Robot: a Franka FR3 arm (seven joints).
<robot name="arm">
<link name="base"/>
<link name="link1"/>
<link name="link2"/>
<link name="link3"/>
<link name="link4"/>
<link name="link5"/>
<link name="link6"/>
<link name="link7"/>
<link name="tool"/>
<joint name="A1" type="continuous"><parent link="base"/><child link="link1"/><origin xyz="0 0 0.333"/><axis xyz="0 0 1"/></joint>
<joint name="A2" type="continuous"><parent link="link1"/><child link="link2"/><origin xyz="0 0 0"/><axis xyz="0 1 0"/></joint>
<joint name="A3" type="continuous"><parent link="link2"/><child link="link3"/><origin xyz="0 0 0.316"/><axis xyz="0 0 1"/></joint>
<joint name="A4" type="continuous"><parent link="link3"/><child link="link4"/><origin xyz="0.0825 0 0"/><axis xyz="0 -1 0"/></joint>
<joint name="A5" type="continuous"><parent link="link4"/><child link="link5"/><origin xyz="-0.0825 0 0.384"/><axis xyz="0 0 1"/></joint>
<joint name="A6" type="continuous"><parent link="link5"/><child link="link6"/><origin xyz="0 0 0"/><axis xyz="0 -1 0"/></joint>
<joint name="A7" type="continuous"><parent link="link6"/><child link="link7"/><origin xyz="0.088 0 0"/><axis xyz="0 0 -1"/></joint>
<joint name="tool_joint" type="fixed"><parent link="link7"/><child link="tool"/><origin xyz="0 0 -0.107" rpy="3.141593 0 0"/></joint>
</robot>
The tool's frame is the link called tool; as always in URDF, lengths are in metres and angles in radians. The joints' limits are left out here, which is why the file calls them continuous.
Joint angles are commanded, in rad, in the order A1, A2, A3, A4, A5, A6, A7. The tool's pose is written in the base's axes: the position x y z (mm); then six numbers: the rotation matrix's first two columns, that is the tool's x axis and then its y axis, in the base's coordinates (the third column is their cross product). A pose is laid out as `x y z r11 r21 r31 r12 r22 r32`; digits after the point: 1 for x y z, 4 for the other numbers.
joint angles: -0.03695, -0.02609, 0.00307, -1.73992, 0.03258, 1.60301, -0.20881
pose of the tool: 541.5 -14.9 561.9 0.9797 0.1731 -0.1015 0.1682 -0.9842 -0.0544
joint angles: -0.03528, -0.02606, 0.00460, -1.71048, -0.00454, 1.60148, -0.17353
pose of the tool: 543.7 -17.1 575.6 0.9863 0.1426 -0.0824 0.1423 -0.9898 -0.0097
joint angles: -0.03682, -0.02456, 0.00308, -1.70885, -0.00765, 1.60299, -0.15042
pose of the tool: 544.3 -19.1 575.6 0.9898 0.1168 -0.0814 0.1168 -0.9931 -0.0046
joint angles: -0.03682, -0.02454, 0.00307, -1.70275, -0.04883, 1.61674, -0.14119
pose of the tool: 546.1 -23.4 579.7 0.9917 0.1094 -0.0677 0.1122 -0.9929 0.0395
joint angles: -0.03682, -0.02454, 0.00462, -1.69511, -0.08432, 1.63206, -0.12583
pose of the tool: 548.3 -26.2 584.8 0.9940 0.0982 -0.0489 0.1018 -0.9917 0.0784
